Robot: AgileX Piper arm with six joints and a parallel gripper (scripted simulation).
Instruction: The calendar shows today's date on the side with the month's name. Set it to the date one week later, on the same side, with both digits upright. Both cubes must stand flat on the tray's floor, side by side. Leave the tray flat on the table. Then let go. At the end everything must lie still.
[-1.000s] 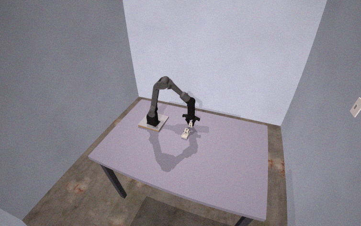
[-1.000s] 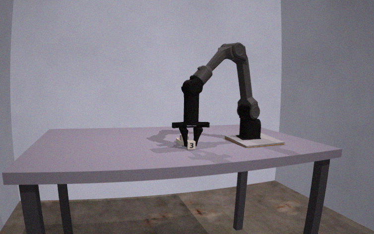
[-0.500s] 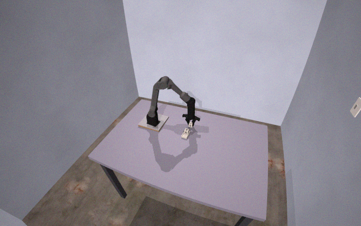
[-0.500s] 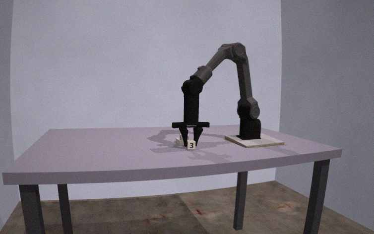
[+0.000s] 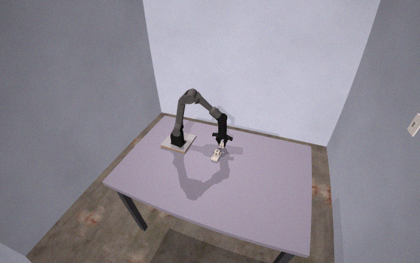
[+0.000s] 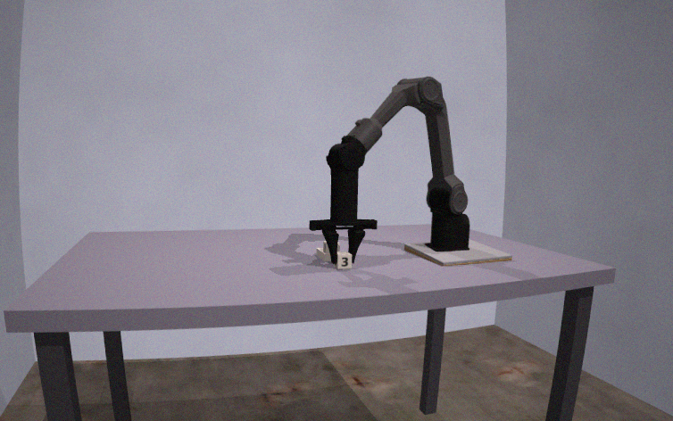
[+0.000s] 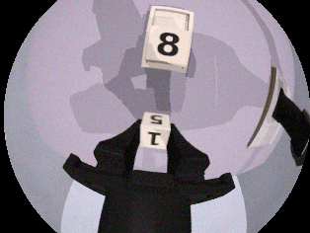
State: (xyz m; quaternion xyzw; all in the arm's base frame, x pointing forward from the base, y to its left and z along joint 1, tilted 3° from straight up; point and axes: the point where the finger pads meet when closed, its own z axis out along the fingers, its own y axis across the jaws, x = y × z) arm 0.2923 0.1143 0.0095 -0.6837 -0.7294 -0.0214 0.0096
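Now: hand 10 mm short of the cream cube, 90 mm to the left of it and 10 mm below it. From my hand the other things lie so: tray: 10 mm ahead, 110 mm to the right, 10 mm below.
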